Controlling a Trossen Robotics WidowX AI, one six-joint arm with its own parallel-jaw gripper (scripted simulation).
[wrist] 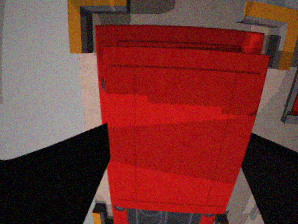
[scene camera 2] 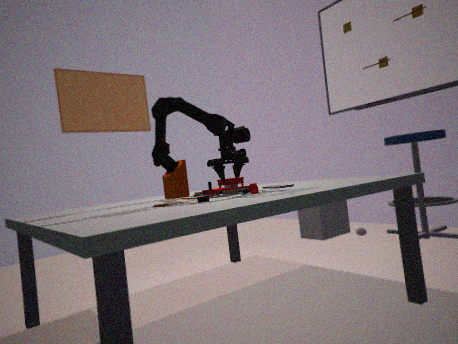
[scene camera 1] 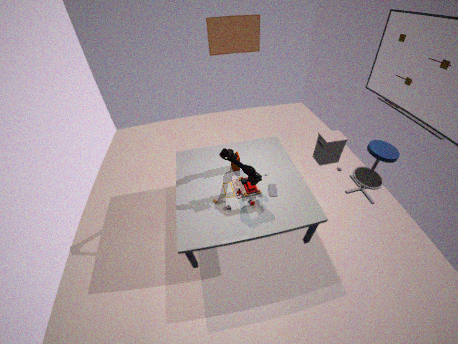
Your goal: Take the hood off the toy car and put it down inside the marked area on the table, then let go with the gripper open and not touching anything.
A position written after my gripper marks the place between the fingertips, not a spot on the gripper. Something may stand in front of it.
Note:
My gripper (scene camera 2: 230, 181) carries a red hood (wrist: 179, 120).
My gripper shows as well in the wrist view (wrist: 175, 133).

